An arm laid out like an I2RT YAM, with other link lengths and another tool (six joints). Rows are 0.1 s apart.
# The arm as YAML. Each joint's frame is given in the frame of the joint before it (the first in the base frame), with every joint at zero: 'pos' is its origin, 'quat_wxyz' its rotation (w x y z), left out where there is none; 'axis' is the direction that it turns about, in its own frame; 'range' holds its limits. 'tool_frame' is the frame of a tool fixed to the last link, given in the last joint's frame.
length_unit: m
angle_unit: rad
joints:
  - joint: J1
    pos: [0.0, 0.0, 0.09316]
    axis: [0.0, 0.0, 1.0]
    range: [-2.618, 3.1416]
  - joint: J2
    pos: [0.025, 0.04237, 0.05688]
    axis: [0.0, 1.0, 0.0]
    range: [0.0, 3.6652]
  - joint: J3
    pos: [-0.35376, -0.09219, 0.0]
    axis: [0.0, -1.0, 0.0]
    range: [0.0, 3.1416]
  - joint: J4
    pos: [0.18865, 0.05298, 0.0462]
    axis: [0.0, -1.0, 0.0]
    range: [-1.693, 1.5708]
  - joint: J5
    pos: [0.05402, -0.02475, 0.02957]
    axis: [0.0, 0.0, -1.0]
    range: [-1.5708, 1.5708]
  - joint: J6
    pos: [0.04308, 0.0, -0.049]
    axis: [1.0, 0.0, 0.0]
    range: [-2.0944, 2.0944]
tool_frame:
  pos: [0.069, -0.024, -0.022]
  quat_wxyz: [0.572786, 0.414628, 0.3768, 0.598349]
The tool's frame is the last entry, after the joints.
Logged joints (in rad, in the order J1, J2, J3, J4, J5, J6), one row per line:
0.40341 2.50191 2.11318 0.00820 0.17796 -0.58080
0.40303 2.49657 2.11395 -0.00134 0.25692 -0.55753
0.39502 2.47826 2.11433 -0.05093 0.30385 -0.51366
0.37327 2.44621 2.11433 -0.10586 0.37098 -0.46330
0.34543 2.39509 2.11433 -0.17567 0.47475 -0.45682
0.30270 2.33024 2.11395 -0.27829 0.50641 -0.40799
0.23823 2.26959 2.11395 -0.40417 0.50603 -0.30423
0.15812 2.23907 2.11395 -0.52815 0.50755 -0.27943
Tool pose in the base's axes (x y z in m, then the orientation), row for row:
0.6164 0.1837 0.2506 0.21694 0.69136 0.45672 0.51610
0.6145 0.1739 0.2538 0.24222 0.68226 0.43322 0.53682
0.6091 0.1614 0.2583 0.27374 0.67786 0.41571 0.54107
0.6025 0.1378 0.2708 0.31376 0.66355 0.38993 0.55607
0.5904 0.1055 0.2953 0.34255 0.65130 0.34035 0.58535
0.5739 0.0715 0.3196 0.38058 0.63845 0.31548 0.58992
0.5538 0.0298 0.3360 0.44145 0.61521 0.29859 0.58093
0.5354 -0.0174 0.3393 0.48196 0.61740 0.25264 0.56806
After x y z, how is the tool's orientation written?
As a quaternion, x y z w.
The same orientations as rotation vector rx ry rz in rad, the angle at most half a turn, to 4 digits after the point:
0.5210 1.6604 1.0968
0.5766 1.6240 1.0312
0.6504 1.6106 0.9877
0.7408 1.5666 0.9206
0.7989 1.5190 0.7938
0.8859 1.4862 0.7344
1.0315 1.4375 0.6977
1.1322 1.4504 0.5935

